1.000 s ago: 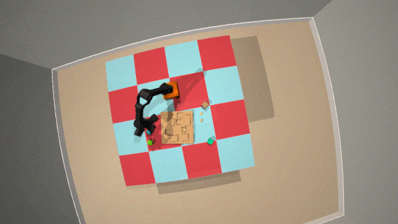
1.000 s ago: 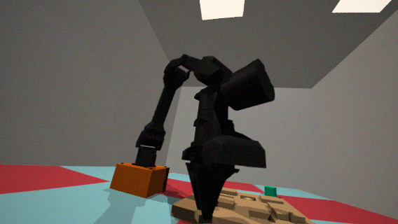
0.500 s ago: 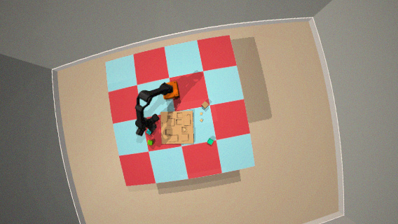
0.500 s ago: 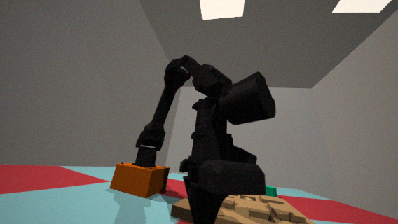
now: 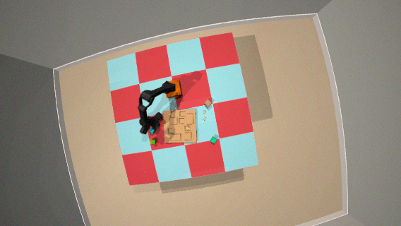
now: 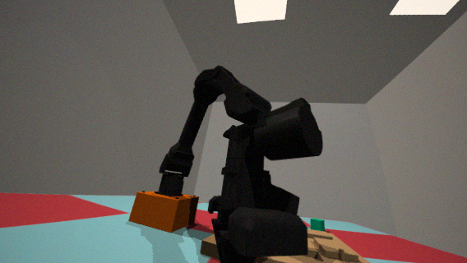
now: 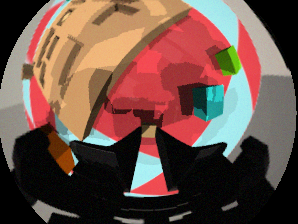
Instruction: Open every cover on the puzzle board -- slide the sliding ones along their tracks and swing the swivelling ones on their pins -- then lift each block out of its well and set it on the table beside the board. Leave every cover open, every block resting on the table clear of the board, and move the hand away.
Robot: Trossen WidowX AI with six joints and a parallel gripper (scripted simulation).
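My gripper tip is 240 mm to the right of the tan puzzle board, 80 mm short of it and 10 mm below it. The rest, counted from my gripper tip: brown block: 490 mm to the left, 130 mm behind, 20 mm above; then cyan block: 90 mm ahead, 40 mm to the right, 10 mm above; then bright green block: 190 mm ahead, 40 mm to the right, 10 mm above.
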